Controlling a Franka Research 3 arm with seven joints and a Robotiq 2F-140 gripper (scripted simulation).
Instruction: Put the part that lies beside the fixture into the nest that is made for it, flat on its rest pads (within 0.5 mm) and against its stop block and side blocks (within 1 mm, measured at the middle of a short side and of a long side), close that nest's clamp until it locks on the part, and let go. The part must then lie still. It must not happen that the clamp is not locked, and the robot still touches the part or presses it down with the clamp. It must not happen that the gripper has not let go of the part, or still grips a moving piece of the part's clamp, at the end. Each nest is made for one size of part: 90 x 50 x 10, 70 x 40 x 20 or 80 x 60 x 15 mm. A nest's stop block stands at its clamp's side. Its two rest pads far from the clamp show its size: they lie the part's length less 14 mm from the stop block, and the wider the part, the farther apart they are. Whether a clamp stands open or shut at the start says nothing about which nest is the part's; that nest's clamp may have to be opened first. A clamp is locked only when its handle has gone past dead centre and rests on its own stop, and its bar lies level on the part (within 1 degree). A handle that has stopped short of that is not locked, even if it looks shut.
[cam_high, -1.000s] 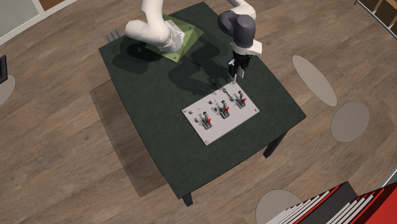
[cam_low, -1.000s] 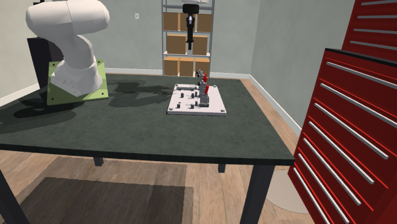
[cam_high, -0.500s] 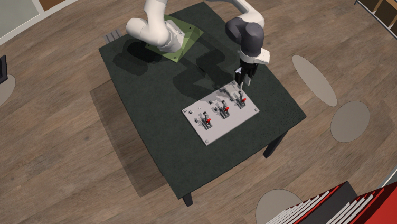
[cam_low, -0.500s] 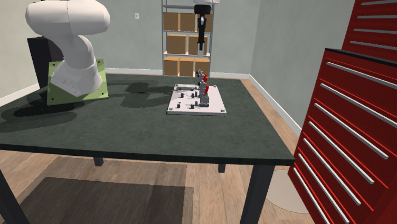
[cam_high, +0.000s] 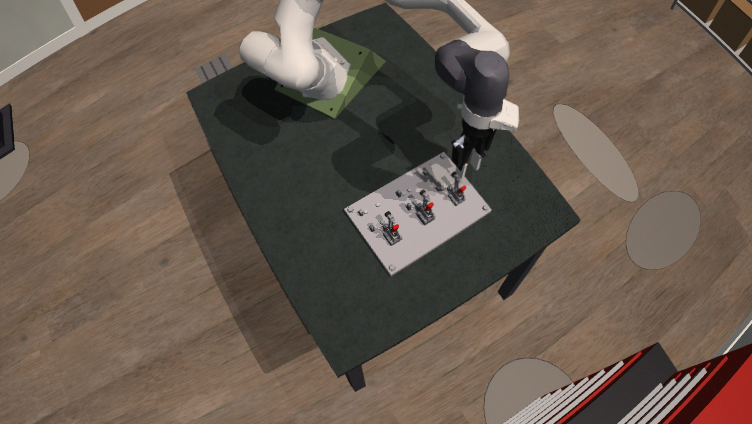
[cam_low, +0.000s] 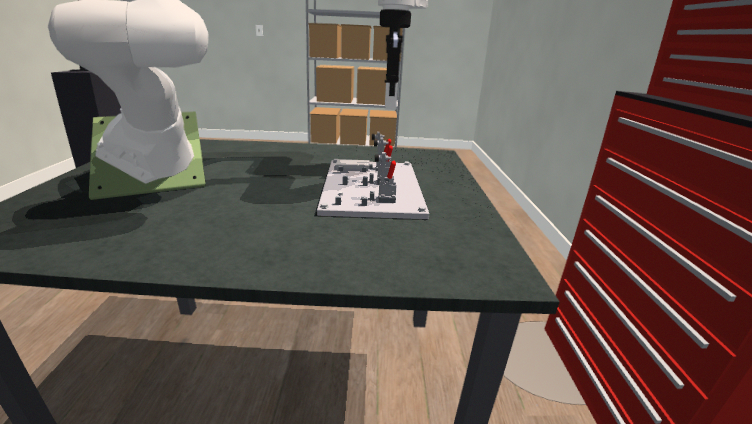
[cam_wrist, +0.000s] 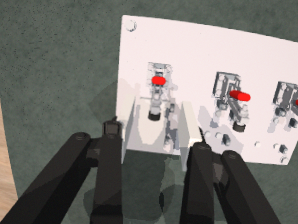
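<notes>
My gripper is now 10 mm past the clamp and 160 mm above it. The rest, counted from my hand: light grey fixture plate 40 mm behind, 110 mm to the right, 210 mm below; part 90 mm behind, 190 mm below.
</notes>
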